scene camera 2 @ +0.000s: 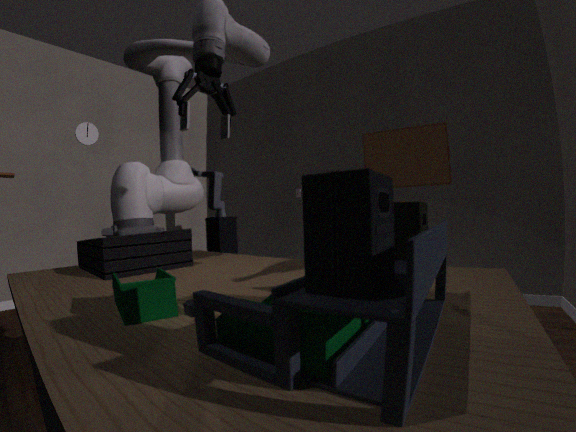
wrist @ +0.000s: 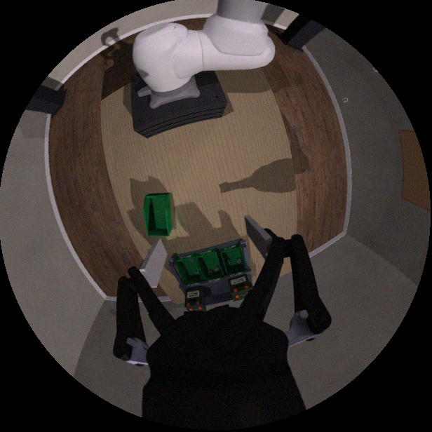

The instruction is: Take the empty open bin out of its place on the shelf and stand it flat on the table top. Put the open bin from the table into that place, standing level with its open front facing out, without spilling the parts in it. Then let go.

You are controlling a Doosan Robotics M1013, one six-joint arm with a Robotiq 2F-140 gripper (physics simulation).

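Frame: origin at the arm's base, x ahead, y left, z up, level; millimetres.
Seen in the pictures: gripper, fingertip midpoint: point(scene camera 2: 206, 134); arm's base, link origin: point(scene camera 2: 134, 234).
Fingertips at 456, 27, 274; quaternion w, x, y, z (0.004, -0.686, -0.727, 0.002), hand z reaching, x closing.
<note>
Pixels of each thing's top centre, then the offset from my fingertips to it, as dx, dy, dz. "pt": a spot on its surface instead. Level surfaces: height alone.
- green open bin, surface spot: point(scene camera 2: 150, 301) pt +125, -221, -363
- dark blue-grey shelf, surface spot: point(scene camera 2: 425, 280) pt +550, -146, -283
- far case, top centre: point(scene camera 2: 401, 202) +461, +87, -203
- wooden table, surface height: dz -400
My gripper point(scene camera 2: 205, 126) point(wrist: 203, 236) is open and empty, high above the table, with its fingers pointing down. A green open bin point(scene camera 2: 150, 301) point(wrist: 158, 215) stands upright on the table top, apart from the shelf; I cannot tell what lies in it. The dark blue-grey shelf point(scene camera 2: 425, 280) point(wrist: 216, 292) holds three green bins side by side in the wrist view: a left bin point(wrist: 188, 270), a middle bin point(wrist: 210, 264) and a right bin point(wrist: 233, 257). Small grey spots show in the middle and right ones; the left one's contents are unclear. The shelf frame partly hides them in the scene view.
Two tall dark cases stand on top of the shelf: a near case point(scene camera 2: 335, 235) point(wrist: 194, 296) and a far case point(scene camera 2: 412, 215) point(wrist: 240, 286). The robot's black base block point(scene camera 2: 150, 252) point(wrist: 180, 121) stands at the back of the wooden table point(scene camera 2: 500, 350) point(wrist: 200, 145).
</note>
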